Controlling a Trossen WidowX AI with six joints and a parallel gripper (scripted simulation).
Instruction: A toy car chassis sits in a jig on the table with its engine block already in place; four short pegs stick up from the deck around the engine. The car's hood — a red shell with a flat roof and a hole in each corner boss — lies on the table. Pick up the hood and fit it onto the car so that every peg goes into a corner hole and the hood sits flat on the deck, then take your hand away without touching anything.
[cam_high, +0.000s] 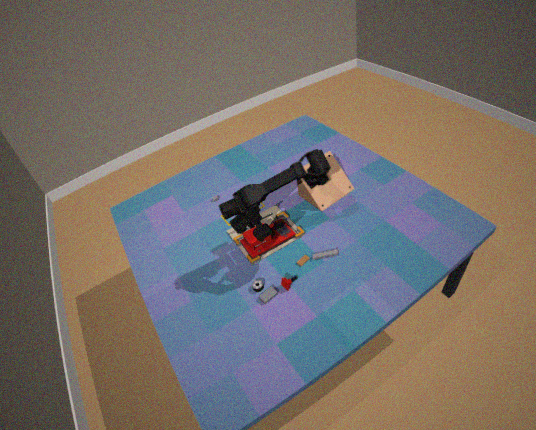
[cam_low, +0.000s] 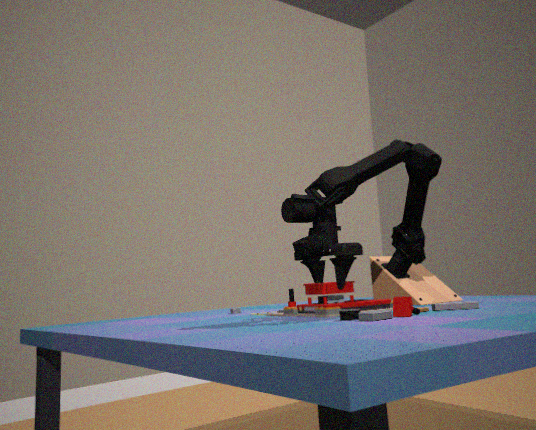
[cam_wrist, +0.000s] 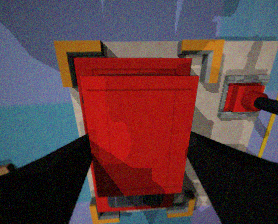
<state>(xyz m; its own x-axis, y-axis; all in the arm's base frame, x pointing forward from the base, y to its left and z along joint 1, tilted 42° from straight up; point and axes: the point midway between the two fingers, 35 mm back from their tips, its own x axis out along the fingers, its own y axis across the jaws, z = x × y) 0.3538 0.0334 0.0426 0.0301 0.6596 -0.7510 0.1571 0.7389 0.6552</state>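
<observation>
The red hood is 10 mm above my gripper tip. The rest, counted from my gripper tip: grey engine block: 30 mm below, 10 mm to the left; then wheel: 160 mm to the left, 130 mm ahead, 50 mm below.
</observation>
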